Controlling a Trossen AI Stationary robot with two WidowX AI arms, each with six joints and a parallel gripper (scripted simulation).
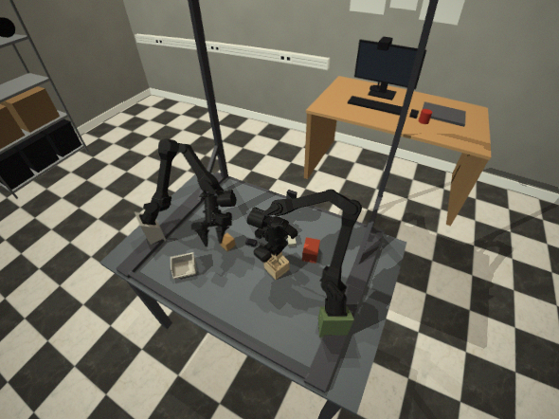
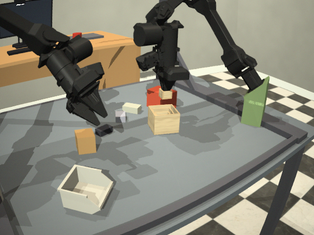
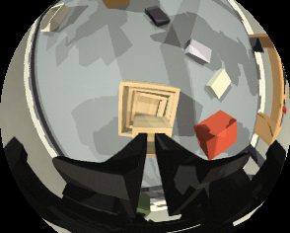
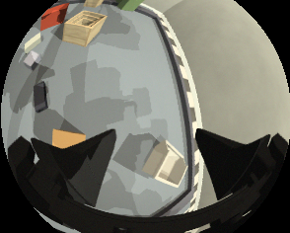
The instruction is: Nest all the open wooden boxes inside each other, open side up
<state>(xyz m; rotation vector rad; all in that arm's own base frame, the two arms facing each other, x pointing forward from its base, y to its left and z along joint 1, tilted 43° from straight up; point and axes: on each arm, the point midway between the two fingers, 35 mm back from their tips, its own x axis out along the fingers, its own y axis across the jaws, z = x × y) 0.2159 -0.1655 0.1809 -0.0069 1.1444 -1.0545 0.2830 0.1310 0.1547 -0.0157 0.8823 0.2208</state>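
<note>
My right gripper is now 7 cm past the orange cube and 12 cm above it. Also, from my right hand: white bin 13 cm ahead, 9 cm to the right, 12 cm below; then black block 13 cm behind, 9 cm to the left, 13 cm below; then grey piece 19 cm behind, 18 cm to the left, 13 cm below.
</note>
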